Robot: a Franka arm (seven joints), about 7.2 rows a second.
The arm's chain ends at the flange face. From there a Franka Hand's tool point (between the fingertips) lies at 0.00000 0.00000 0.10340 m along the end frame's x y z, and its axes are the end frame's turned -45 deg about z.
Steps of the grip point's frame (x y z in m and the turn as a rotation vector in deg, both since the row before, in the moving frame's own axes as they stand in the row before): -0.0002, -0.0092, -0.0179, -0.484, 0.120, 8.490; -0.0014, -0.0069, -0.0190, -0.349, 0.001, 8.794; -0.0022, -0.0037, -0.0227, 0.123, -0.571, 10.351; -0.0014, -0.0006, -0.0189, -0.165, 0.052, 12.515
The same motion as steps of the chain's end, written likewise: -0.0074, -0.0069, -0.0179, -0.257, 0.427, 8.490; -0.0063, -0.0044, -0.0190, -0.246, 0.247, 8.794; -0.0032, -0.0015, -0.0227, -0.317, -0.491, 10.351; -0.0017, 0.0004, -0.0189, -0.080, 0.153, 12.515
